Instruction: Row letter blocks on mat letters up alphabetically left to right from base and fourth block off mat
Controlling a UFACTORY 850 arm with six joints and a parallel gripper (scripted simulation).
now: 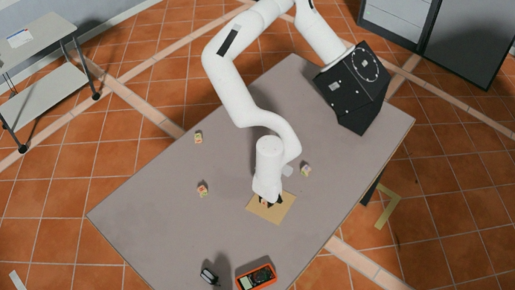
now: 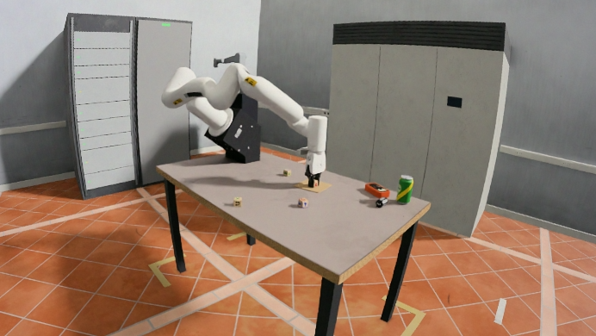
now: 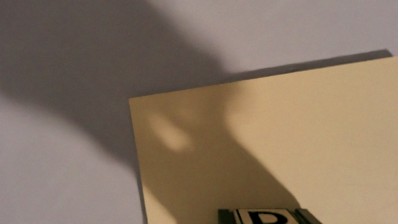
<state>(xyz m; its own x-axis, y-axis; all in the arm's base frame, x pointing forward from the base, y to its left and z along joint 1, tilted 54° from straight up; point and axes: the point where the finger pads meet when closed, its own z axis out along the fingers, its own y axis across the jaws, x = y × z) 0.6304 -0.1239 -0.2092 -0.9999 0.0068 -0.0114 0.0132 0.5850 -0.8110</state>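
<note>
Now: hand 20 mm above the tan mat, 10 mm to the right of it and 10 mm past it. The rest, counted from my hand: green can: 410 mm ahead, 140 mm to the left, 40 mm above; orange multimeter: 260 mm ahead, 160 mm to the left, 10 mm below; small black device: 350 mm ahead, 40 mm to the left, 10 mm below.
</note>
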